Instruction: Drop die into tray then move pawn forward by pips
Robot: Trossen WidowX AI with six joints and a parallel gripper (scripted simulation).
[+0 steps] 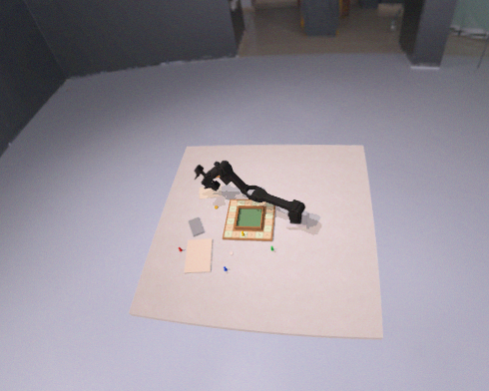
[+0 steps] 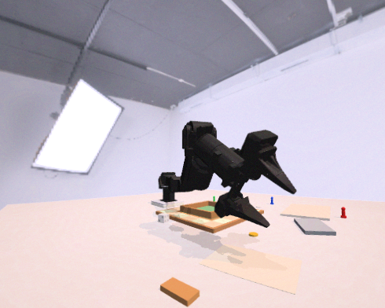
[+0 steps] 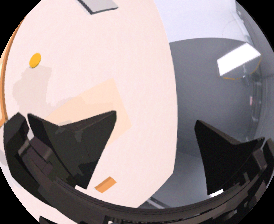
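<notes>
Now: the white die 37 cm behind my gripper tip and 8 cm below it. The rest, counted from my gripper tip: orange block: 6 cm behind, 15 cm to the right, 9 cm below; yellow disc: 12 cm behind, 10 cm to the left, 9 cm below; grey block: 3 cm behind, 26 cm to the left, 9 cm below.
</notes>
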